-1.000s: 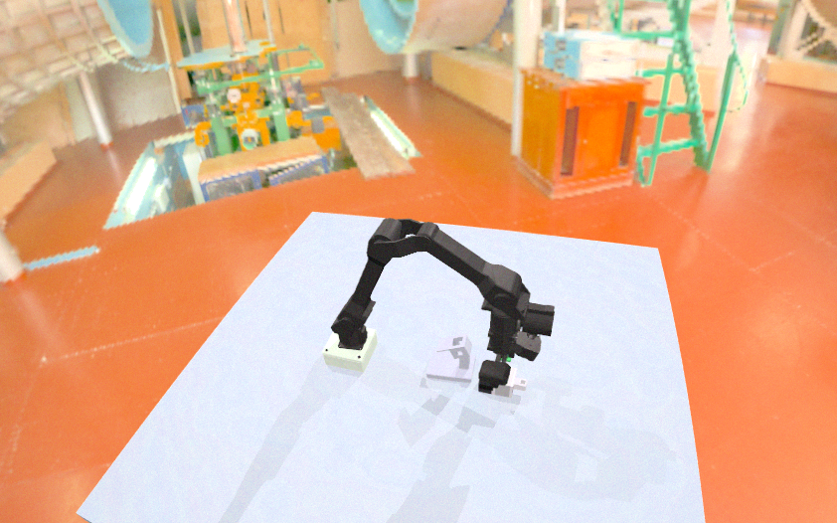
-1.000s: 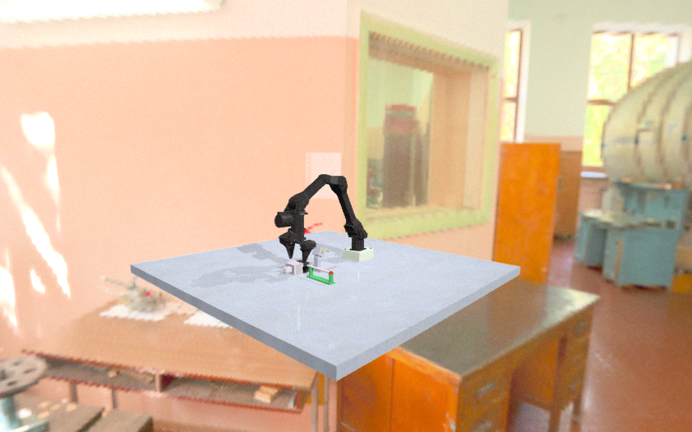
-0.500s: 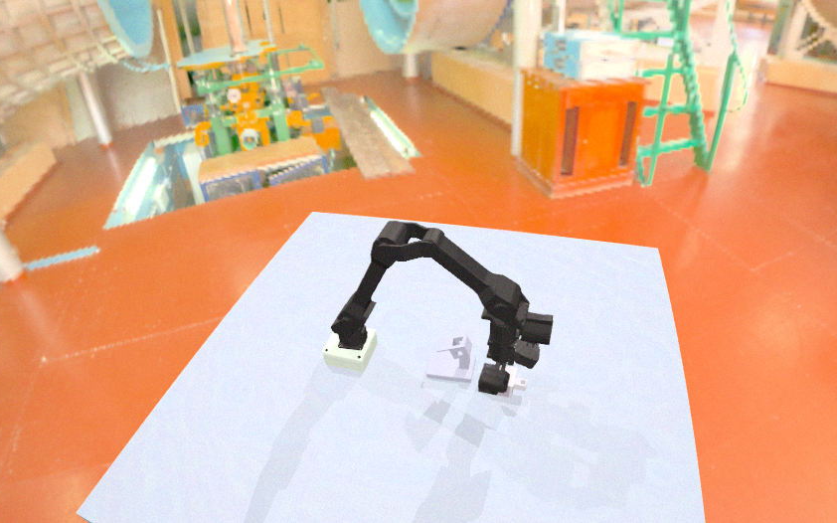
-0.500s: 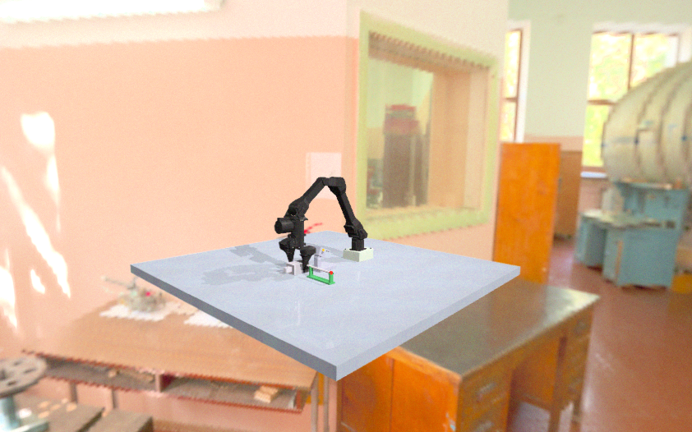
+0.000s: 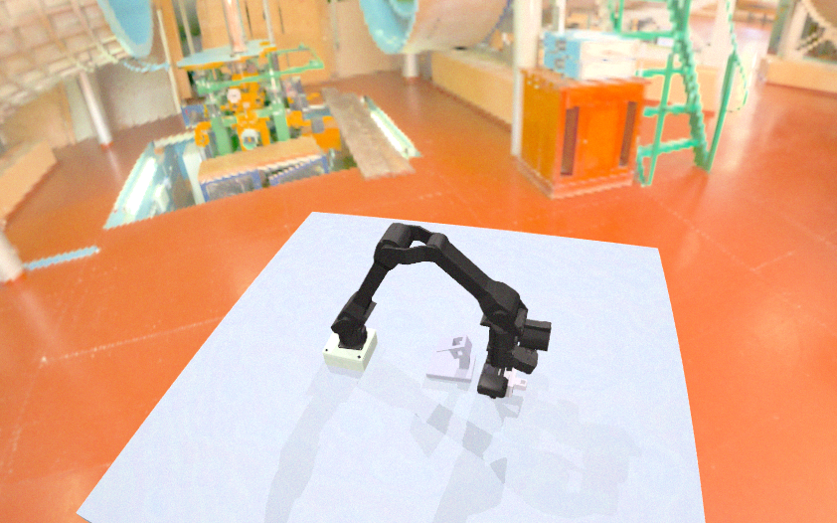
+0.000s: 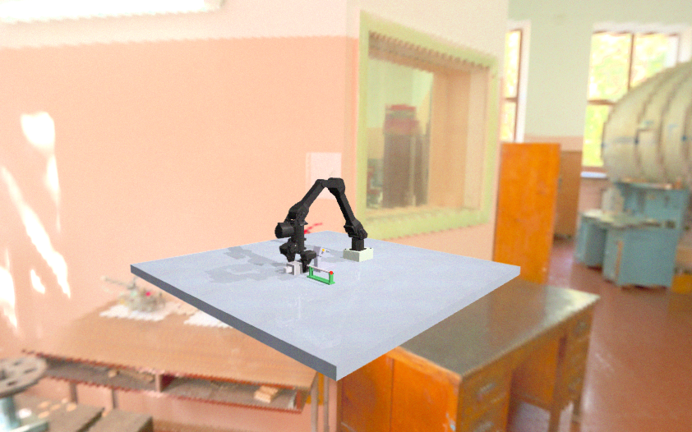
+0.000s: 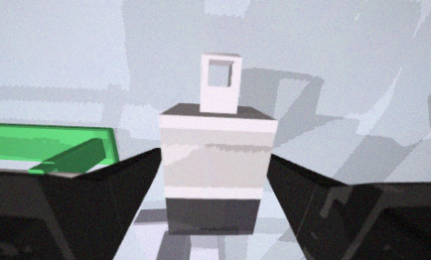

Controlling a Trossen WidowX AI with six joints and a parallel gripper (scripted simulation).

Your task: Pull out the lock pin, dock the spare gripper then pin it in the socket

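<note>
My gripper tip is now 11 cm past the mount, 5 cm to the right of it and 4 cm below it. From my gripper tip the other things lie so: spare gripper: 2 cm above, 1 cm ahead; green cradle: 15 cm to the left, 2 cm ahead, 2 cm above.
</note>
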